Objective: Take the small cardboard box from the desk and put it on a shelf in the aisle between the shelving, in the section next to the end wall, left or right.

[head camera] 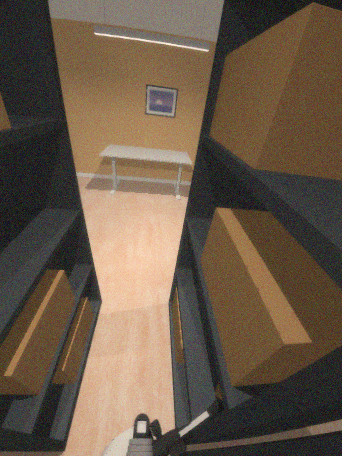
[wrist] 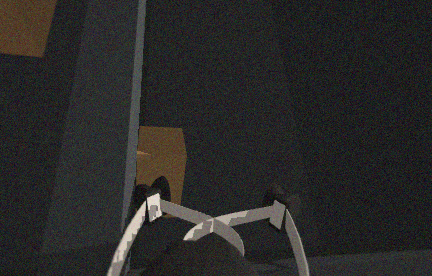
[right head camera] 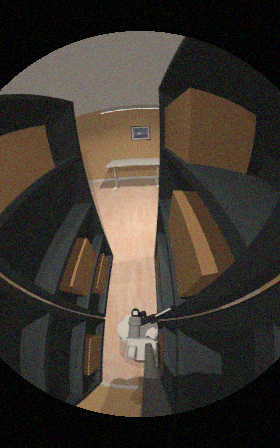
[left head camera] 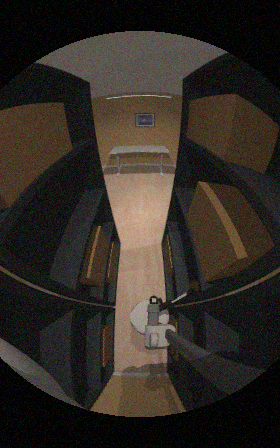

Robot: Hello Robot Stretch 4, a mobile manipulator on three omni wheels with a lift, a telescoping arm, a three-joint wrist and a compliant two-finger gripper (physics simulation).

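Places are measured from the robot's base along level axes (x ahead, y right, z down), in millimetres.
Pixels of known places: gripper, fingertip midpoint: [head camera: 220, 403] [wrist: 217, 195] [left head camera: 191, 289].
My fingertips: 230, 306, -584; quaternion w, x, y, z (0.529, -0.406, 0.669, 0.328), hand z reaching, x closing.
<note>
Ahead of a thing's pixels: the offset from my fingertips to its top centre, as dx, dy, dz. Level surfaces: height alone.
The small cardboard box @[+43, +59, +28] [wrist: 167, 160] [head camera: 218, 391] is at the right-hand shelving. In the wrist view it is behind the left finger, and its left side is cut off by a long grey shelving edge [wrist: 137, 75]. It looks turned. Whether it rests on a board cannot be told. My gripper [wrist: 217, 195] is open, its fingers wide apart, with dark shelving showing between them. The box is at the left finger, not held between both. In the head view the gripper reaches right, and its fingertips are partly hidden by shelving.
Dark shelving stands on both sides of the aisle. A large taped box @[+209, +49, -649] [head camera: 260, 280] [left head camera: 220, 230] [right head camera: 195, 240] and another large box @[+501, +36, -1106] [head camera: 280, 95] are on the right. Taped boxes [head camera: 37, 332] are on the left. A white table @[dz -109] [head camera: 145, 154] stands by the far wall, below a picture [head camera: 161, 101].
</note>
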